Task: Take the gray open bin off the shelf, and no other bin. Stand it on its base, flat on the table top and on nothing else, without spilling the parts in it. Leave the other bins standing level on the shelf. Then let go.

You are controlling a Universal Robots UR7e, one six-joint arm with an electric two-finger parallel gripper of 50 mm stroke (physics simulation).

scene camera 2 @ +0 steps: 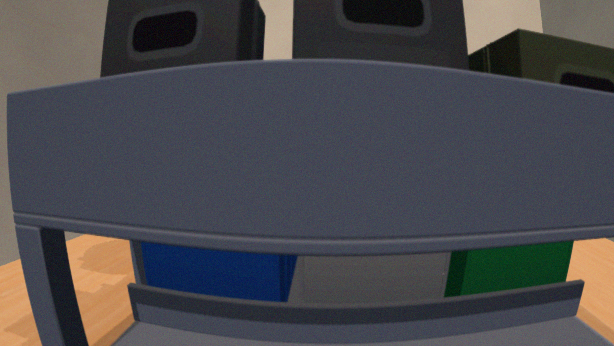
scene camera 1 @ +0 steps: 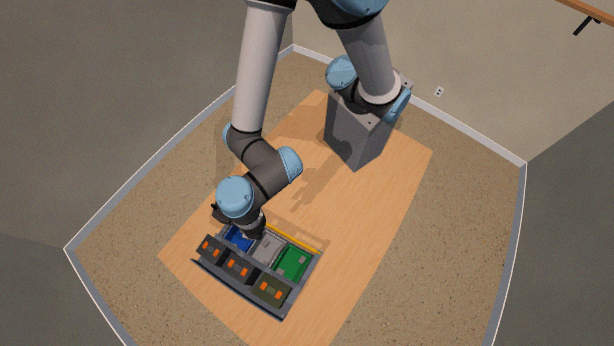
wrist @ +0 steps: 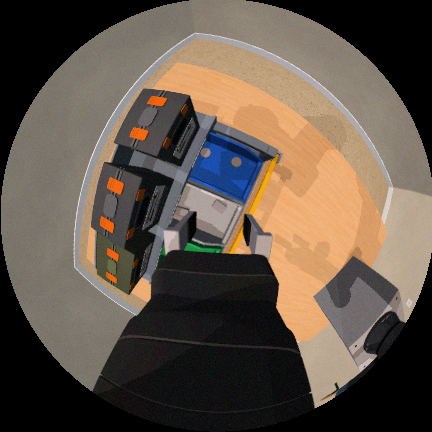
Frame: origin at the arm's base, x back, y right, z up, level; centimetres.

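Where they show: gripper, fingertip midpoint: [wrist: 219, 221].
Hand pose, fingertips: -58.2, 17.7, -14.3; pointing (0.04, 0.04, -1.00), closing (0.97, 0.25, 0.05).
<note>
Things, the pixels of their centre, and the offset from my fingertips, as dx, dy, dz. "pt": a spot on its surface instead. Level surfaces: height alone.
- gray open bin, body centre: [scene camera 2: 363, 245] [wrist: 198, 211] [scene camera 1: 264, 253] -3.4, -3.3, -17.6
- blue bin, body centre: [scene camera 2: 234, 241] [wrist: 218, 164] [scene camera 1: 241, 238] -2.2, +7.8, -17.6
- green bin, body centre: [scene camera 2: 477, 240] [wrist: 180, 252] [scene camera 1: 289, 268] -5.0, -14.4, -17.6
- olive case, body centre: [scene camera 2: 547, 124] [wrist: 124, 254] [scene camera 1: 272, 290] -14.7, -13.3, -6.9
- shelf, surface spot: [scene camera 2: 300, 150] pt -20.3, +3.1, -8.8
- wooden table, its level: dz -21.9
The gray open bin [scene camera 1: 271, 252] [scene camera 2: 372, 277] [wrist: 206, 205] stands in the middle of the shelf's lower level, between the blue bin [scene camera 1: 239, 241] [scene camera 2: 210, 272] [wrist: 227, 170] and the green bin [scene camera 1: 296, 264] [scene camera 2: 515, 270] [wrist: 201, 247]. Small gray parts lie in it. My gripper [wrist: 219, 221] is open and empty, above the gray bin's area. In the wrist view one finger shows over the gray bin's rear part and the other beyond the shelf's yellow front strip [scene camera 1: 292, 237] [wrist: 263, 184]. Their height over the rim is hard to tell. The wrist hides part of the green bin.
Two black cases [scene camera 1: 211, 250] [wrist: 112, 200] and an olive case [scene camera 1: 271, 291] [wrist: 116, 264] stand on the shelf's upper level, behind the bins. The shelf [scene camera 2: 300, 150] stands on the wooden table [scene camera 1: 360, 215] [wrist: 325, 220]. The robot's pedestal [scene camera 1: 350, 132] [wrist: 355, 290] is at the far end.
</note>
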